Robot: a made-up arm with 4 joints. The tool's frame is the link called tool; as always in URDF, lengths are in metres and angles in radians. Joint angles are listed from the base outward.
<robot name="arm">
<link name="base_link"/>
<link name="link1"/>
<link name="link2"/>
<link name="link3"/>
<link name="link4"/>
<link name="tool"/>
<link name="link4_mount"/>
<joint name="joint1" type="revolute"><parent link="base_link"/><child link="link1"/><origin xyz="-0.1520 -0.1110 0.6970" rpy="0.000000 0.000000 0.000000"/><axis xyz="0 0 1"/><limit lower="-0.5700" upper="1.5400"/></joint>
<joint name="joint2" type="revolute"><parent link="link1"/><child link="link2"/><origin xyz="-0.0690 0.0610 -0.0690" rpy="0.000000 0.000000 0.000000"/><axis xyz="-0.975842 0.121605 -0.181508"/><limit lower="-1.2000" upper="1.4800"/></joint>
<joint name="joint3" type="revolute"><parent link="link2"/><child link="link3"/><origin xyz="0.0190 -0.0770 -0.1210" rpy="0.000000 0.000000 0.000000"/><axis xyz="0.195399 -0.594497 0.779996"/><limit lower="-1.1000" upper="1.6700"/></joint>
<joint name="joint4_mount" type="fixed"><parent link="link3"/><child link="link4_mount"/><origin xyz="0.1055 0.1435 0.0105" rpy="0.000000 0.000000 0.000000"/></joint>
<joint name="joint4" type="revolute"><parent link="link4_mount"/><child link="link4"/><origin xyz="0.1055 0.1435 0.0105" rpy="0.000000 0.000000 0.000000"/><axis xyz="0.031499 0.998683 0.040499"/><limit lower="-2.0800" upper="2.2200"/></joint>
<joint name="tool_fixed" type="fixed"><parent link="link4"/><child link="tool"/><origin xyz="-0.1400 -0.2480 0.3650" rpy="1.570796 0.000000 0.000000"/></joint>
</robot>
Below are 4 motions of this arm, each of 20 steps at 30 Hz.
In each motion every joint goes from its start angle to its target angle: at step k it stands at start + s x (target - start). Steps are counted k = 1, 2, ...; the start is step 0. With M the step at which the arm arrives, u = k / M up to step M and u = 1 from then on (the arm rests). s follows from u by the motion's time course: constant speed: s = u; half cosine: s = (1 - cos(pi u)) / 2; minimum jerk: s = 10 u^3 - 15 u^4 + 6 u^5.
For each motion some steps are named. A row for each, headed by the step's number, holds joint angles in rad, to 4 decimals.
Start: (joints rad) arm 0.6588 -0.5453 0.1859 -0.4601
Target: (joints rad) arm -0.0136 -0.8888 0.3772 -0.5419
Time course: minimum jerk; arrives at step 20
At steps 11, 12, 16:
11: 0.2600 -0.7490 0.2994 -0.5086
12: 0.1998 -0.7798 0.3165 -0.5159
16: 0.0253 -0.8689 0.3661 -0.5372

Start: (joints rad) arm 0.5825 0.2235 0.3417 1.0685
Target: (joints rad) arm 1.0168 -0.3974 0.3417 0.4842
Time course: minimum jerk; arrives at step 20
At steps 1, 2, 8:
1: 0.5830 0.2228 0.3417 1.0678
2: 0.5862 0.2182 0.3417 1.0635
8: 0.7204 0.0264 0.3417 0.8830

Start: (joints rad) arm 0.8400 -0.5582 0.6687 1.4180
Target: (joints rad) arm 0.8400 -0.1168 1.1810 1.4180
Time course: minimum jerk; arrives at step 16
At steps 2, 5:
2: 0.8400 -0.5511 0.6769 1.4180
5: 0.8400 -0.4787 0.7609 1.4180

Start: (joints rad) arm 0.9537 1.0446 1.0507 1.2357
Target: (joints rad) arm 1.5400 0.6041 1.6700 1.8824
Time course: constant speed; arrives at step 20
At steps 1, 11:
1: 0.9830 1.0226 1.0817 1.2680
11: 1.2762 0.8023 1.3913 1.5914

